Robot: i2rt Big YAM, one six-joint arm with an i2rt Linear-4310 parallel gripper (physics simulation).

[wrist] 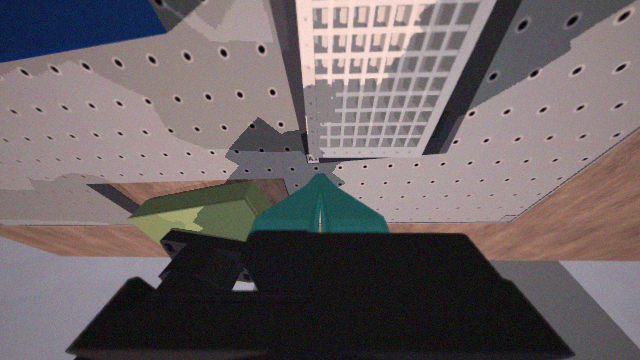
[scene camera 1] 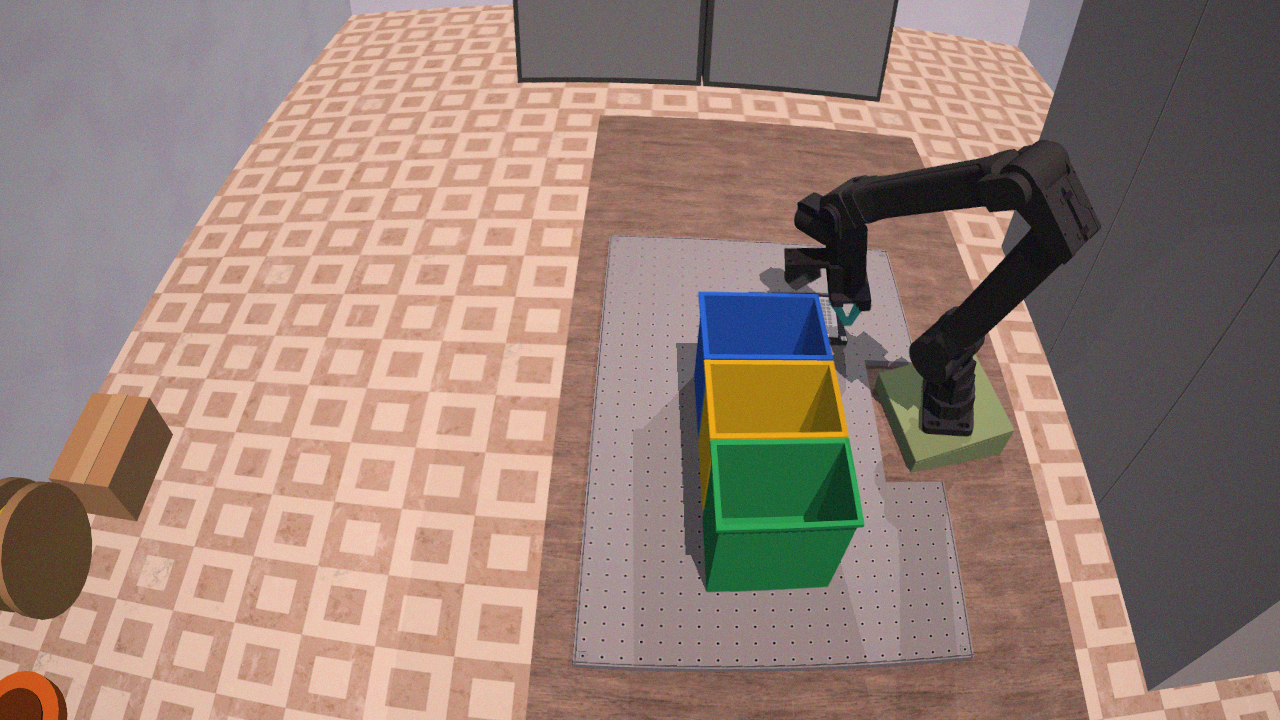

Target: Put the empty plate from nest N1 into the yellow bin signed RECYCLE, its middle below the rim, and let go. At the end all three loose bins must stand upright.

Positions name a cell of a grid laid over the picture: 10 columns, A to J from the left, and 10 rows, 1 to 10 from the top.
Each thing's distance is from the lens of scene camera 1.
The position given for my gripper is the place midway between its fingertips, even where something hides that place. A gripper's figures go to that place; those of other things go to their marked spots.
my gripper (scene camera 1: G5): 1.38 m
blue bin (scene camera 1: F5): 1.22 m
yellow bin (scene camera 1: F6): 1.14 m
